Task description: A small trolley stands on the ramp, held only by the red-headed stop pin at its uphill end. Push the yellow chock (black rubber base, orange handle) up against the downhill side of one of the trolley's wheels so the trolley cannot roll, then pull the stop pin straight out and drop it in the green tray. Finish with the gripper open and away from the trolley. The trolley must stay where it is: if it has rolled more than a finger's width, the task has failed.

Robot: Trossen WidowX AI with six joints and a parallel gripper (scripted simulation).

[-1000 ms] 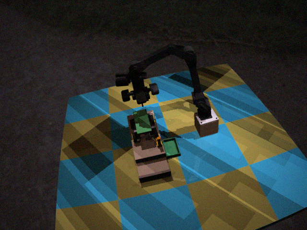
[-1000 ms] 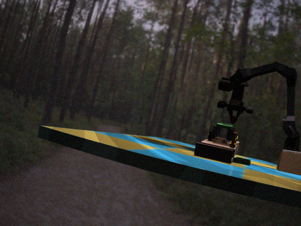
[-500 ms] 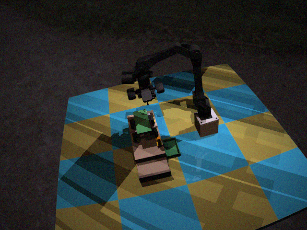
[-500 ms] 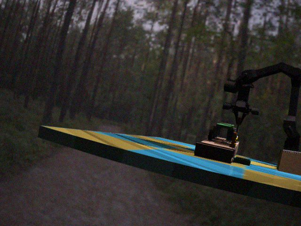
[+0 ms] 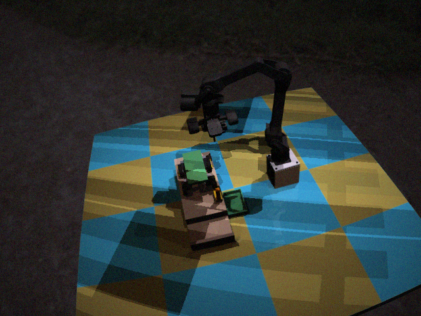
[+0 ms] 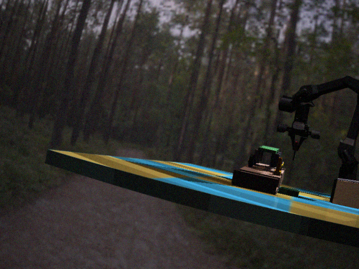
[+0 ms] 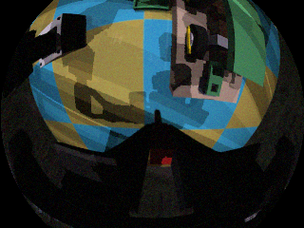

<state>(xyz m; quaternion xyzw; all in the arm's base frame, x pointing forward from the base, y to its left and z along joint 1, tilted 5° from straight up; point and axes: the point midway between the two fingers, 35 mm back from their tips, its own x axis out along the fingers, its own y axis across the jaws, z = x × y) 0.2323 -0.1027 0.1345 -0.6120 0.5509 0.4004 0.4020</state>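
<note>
My gripper tip is 3 cm short of the yellow chock, 22 cm to the right of it and 9 cm above it. Also, from my gripper tip: red-headed stop pin: right at my gripper tip; green tray: 3 cm behind, 22 cm to the left, 19 cm below; trolley: 9 cm ahead, 14 cm to the left, 6 cm below.
</note>
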